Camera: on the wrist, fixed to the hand. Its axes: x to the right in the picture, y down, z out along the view.
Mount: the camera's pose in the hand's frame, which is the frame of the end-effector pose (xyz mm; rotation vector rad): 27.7 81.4 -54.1 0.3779 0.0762 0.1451
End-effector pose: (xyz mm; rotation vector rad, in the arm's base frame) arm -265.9 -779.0 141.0 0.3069 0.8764 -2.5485
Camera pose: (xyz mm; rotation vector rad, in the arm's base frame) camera -249.2 -811.8 46.3 0.5623 0.3743 -2.5655
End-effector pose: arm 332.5 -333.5 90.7 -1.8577 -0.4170 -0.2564
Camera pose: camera 392.6 -403.2 47.7 -1.4938 -0.2557 -0.1377
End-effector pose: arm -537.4 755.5 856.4 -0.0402 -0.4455 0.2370
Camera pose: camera -507.6 841.8 811.9 0.2884 -0.3165 0.4577
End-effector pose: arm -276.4 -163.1 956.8 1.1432 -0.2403 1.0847
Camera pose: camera -345.7 -102.9 1000.3 1.4328 -0.0584 1.3369
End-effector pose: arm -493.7 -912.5 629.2 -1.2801 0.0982 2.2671
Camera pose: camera -502.1 -987.8 561.5 -1.1845 0.6338 2.1800
